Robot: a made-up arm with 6 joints. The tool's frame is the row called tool. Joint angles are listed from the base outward.
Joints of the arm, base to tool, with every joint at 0 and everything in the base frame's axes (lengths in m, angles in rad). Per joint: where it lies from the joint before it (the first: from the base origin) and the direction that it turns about. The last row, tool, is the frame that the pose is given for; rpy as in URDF.
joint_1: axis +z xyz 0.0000 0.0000 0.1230
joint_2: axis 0.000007 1 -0.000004 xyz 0.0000 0.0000 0.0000
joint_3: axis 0.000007 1 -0.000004 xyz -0.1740 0.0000 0.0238
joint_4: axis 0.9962 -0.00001 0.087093 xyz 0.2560 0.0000 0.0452
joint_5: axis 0.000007 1 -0.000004 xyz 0.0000 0.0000 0.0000
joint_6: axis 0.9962 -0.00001 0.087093 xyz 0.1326 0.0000 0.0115
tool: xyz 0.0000 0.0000 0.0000 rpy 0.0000 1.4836 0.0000
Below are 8 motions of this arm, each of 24 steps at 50 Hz.
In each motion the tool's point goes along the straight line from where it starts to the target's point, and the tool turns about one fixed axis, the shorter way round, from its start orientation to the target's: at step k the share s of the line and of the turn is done. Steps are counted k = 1, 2, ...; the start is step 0. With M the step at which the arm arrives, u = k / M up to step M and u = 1 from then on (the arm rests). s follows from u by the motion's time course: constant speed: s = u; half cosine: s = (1 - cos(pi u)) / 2; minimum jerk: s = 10 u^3 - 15 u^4 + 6 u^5.
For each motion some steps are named. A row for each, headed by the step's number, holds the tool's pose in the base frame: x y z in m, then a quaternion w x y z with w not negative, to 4 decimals.
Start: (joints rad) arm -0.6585 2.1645 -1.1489 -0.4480 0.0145 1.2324
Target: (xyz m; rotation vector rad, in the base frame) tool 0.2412 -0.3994 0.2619 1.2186 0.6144 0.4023
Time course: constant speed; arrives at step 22
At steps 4, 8, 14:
4: 0.2820 -0.2578 0.0088 0.4071 0.6365 0.6532 0.0499
8: 0.2729 -0.2893 0.0650 0.4992 0.6350 0.5837 0.0825
14: 0.2593 -0.3365 0.1494 0.6236 0.6157 0.4641 0.1292

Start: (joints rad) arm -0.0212 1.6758 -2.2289 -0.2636 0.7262 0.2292
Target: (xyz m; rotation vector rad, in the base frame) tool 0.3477 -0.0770 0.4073 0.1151 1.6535 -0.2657
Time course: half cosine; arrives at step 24
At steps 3, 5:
3: 0.3655 -0.0326 0.4555 0.6798 0.0769 0.7267 -0.0626
5: 0.3643 -0.0356 0.4523 0.6790 0.0752 0.7272 -0.0664

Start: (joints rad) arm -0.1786 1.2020 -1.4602 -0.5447 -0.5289 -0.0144
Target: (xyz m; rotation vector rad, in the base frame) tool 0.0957 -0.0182 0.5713 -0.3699 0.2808 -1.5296
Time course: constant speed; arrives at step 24
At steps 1, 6, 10, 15, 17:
1: 0.2779 -0.0164 0.4990 0.8813 -0.1796 0.3369 -0.2785
6: 0.2383 -0.0168 0.5147 0.8588 -0.1804 0.2965 -0.3767
10: 0.2066 -0.0171 0.5273 0.8336 -0.1795 0.2616 -0.4522
15: 0.1670 -0.0175 0.5430 0.7931 -0.1765 0.2153 -0.5417
17: 0.1512 -0.0176 0.5493 0.7743 -0.1747 0.1960 -0.5757

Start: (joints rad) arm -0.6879 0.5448 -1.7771 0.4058 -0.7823 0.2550
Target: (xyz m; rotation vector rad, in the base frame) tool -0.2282 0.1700 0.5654 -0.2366 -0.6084 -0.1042
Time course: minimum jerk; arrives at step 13
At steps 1, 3, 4, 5, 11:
1: -0.1429 0.0696 0.6028 0.9607 -0.0284 -0.2743 -0.0320
3: -0.1497 0.0777 0.5998 0.9598 -0.0355 -0.2764 -0.0335
4: -0.1574 0.0867 0.5964 0.9588 -0.0434 -0.2786 -0.0352
5: -0.1675 0.0986 0.5920 0.9573 -0.0538 -0.2816 -0.0375
11: -0.2258 0.1671 0.5665 0.9464 -0.1137 -0.2980 -0.0506

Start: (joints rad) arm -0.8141 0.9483 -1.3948 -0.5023 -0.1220 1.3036
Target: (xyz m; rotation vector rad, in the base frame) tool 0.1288 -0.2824 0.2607 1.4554 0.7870 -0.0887
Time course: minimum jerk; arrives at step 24
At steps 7, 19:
7: 0.1616 -0.1838 0.4711 0.8693 0.3631 0.3353 0.0014
19: 0.1313 -0.2749 0.2767 0.6939 0.6280 0.3504 -0.0364

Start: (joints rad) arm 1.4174 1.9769 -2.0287 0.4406 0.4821 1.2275
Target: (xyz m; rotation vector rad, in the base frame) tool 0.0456 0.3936 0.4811 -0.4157 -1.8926 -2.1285
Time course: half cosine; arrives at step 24
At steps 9, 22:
9: 0.0456 0.4443 0.3509 0.0758 -0.0612 -0.7618 -0.6405
22: 0.0456 0.3948 0.4779 0.1299 -0.1412 -0.6548 -0.7311

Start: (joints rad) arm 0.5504 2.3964 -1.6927 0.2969 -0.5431 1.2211
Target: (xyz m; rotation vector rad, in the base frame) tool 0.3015 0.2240 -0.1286 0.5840 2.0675 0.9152
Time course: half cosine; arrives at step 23
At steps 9, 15, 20, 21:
9: 0.3914 0.2374 0.0106 0.4030 0.3299 0.7025 0.4850
15: 0.3379 0.2294 -0.0723 0.3985 0.2717 0.7727 0.4128
20: 0.3071 0.2248 -0.1200 0.3935 0.2365 0.8083 0.3687
21: 0.3040 0.2244 -0.1247 0.3929 0.2329 0.8117 0.3642

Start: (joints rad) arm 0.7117 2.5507 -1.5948 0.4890 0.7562 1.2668
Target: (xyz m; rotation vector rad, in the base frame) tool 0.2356 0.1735 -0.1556 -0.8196 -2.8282 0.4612
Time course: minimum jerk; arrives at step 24
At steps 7, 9, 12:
7: 0.2325 0.2440 -0.1160 0.1394 -0.4163 -0.8979 -0.0329
9: 0.2329 0.2338 -0.1217 0.1313 -0.3971 -0.9083 -0.0056
12: 0.2337 0.2151 -0.1322 0.1161 -0.3606 -0.9244 0.0443

